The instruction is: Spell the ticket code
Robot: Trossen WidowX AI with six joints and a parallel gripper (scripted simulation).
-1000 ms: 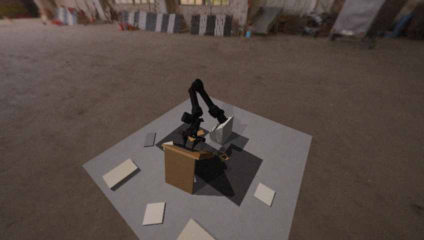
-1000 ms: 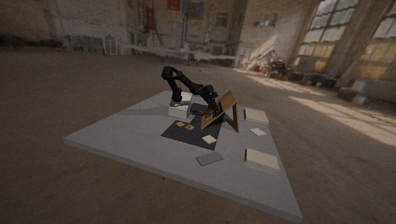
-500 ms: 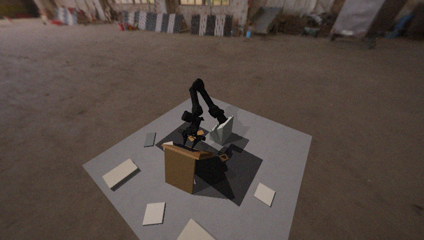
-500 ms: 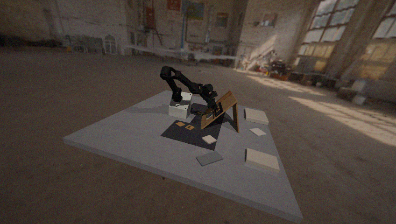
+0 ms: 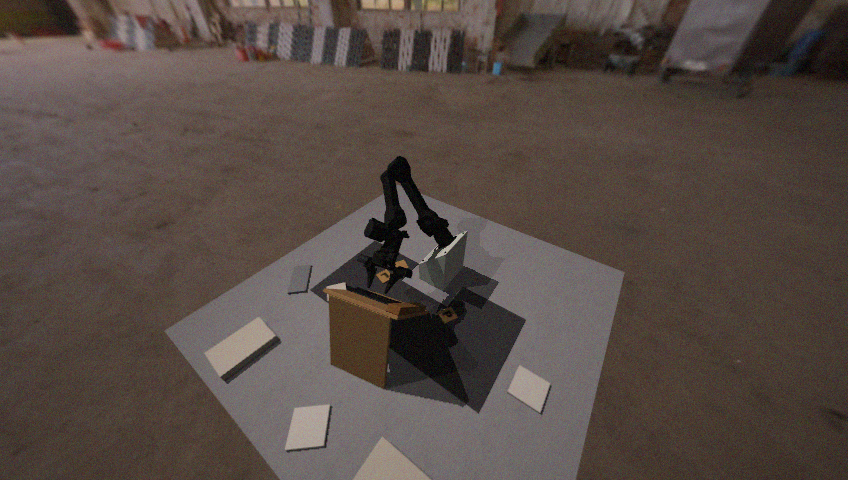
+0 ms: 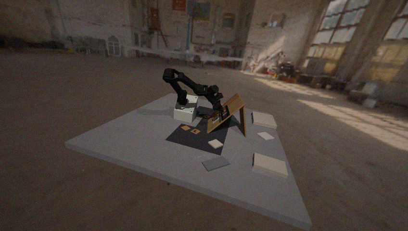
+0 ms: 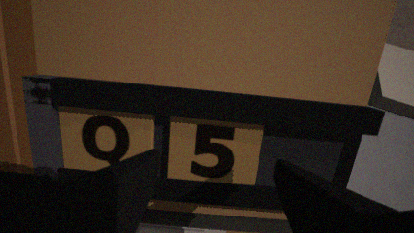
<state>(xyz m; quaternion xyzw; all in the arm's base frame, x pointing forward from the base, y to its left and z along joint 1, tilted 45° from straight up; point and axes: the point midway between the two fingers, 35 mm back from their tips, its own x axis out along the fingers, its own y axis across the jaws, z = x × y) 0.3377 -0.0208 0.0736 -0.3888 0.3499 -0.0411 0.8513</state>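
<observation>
Right now my gripper tip is 1 cm short of the letter tile and 2 cm above it. The rest, counted from my gripper tip: small white card: 23 cm to the right, 16 cm below; then white ticket: 4 cm behind, 2 cm to the left, 9 cm below; then dark mat: 16 cm behind, 6 cm to the left, 17 cm below.
</observation>
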